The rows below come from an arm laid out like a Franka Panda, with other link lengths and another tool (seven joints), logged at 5 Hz.
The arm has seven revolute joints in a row. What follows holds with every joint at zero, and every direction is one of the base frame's.
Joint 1 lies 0.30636 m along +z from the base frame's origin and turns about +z.
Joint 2 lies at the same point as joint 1 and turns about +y.
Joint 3 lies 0.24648 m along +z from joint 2 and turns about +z.
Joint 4 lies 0.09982 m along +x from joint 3 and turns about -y.
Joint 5 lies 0.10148 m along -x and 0.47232 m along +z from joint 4 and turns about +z.
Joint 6 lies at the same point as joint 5 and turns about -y.
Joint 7 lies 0.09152 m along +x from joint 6 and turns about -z.
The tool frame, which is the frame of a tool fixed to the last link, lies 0.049 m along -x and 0.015 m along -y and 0.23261 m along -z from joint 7; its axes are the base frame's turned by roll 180, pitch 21.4 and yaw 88.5 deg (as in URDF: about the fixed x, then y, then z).
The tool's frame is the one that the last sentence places.
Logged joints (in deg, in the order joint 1, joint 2, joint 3, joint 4, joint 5, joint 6, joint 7), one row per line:
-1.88 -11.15 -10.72 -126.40 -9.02 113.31 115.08
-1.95 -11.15 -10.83 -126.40 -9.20 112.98 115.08
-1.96 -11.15 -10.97 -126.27 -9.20 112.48 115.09
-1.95 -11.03 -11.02 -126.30 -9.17 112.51 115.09
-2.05 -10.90 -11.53 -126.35 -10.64 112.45 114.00
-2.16 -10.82 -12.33 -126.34 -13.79 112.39 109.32
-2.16 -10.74 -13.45 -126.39 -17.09 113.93 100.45
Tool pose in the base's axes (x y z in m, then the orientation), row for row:
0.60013 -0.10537 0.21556 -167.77 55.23 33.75
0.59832 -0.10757 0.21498 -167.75 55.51 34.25
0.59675 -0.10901 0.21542 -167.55 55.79 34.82
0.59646 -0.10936 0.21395 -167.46 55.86 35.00
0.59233 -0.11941 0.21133 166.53 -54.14 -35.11
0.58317 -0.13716 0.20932 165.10 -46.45 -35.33
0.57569 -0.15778 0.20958 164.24 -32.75 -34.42
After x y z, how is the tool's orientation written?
As a rotation vector, in degrees.
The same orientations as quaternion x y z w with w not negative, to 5 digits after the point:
-0.93297 0.30714 0.18768 0.00155
-0.93202 0.30842 0.19029 0.00013
-0.93086 0.30995 0.19345 0.00005
-0.93050 0.31039 0.19448 0.00029
0.93238 -0.30312 -0.19658 0.01226
0.94197 -0.26502 -0.20157 0.04265
0.95764 -0.19096 -0.20069 0.07869

